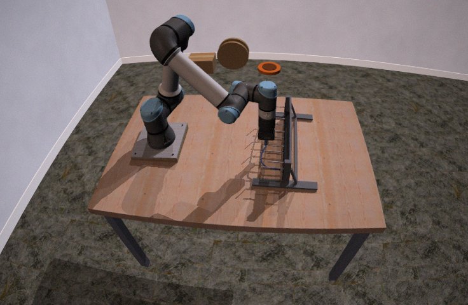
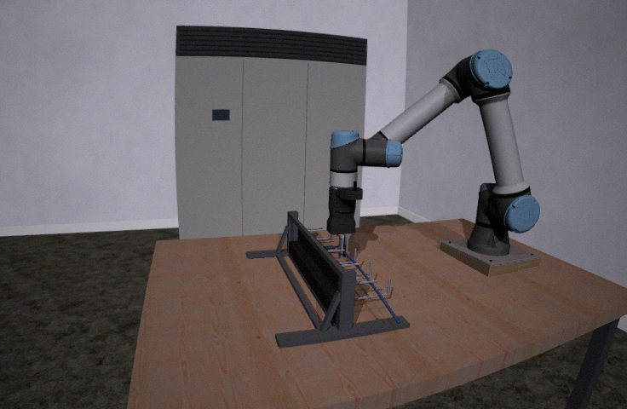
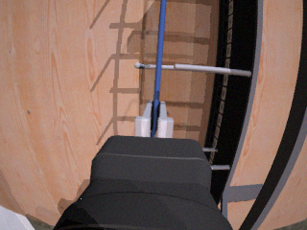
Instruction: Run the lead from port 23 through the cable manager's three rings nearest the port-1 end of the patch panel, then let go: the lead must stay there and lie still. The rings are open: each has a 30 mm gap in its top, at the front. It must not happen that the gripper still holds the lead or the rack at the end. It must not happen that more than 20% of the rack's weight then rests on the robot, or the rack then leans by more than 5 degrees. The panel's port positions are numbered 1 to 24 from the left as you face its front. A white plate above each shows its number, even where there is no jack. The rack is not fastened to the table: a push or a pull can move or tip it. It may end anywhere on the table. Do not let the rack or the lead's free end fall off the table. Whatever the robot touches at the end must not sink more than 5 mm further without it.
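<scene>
My gripper is now 110 mm short of the dark rack, 40 mm to the right of it and 10 mm above it.
</scene>
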